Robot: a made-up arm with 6 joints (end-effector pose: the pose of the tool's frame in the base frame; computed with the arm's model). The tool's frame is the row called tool.
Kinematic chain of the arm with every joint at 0, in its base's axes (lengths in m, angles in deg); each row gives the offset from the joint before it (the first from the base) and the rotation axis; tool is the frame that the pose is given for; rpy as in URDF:
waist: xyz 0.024 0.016 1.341 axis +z
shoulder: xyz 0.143 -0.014 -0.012 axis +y
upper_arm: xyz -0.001 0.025 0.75 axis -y
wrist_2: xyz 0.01 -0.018 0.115 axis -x
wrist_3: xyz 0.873 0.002 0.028 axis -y
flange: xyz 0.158 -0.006 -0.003 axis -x
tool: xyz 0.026 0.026 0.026 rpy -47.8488 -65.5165 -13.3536
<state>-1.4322 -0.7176 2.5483 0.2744 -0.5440 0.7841</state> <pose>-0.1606 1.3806 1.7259 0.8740 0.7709 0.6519</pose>
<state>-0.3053 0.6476 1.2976 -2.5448 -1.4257 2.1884</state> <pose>1.1333 -0.2487 2.6524 0.1197 -2.6615 -0.3204</pose>
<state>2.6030 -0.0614 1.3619 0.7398 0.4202 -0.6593</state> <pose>-0.0510 -0.0365 3.1349 2.1793 -0.7879 -0.0087</pose>
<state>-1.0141 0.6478 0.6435 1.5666 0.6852 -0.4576</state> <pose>1.0073 -1.2572 2.0312 -2.0260 -1.0563 -0.2319</pose>
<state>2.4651 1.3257 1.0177 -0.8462 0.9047 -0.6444</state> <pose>-1.3389 1.3039 1.4503 0.7846 0.1529 0.6371</pose>
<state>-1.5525 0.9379 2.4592 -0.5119 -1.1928 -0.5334</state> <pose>0.1001 -0.7751 2.7536 -0.8288 -0.9088 -1.8978</pose>
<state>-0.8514 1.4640 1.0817 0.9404 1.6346 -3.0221</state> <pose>1.3333 -1.2573 1.3233 1.1860 -0.2257 -0.4601</pose>
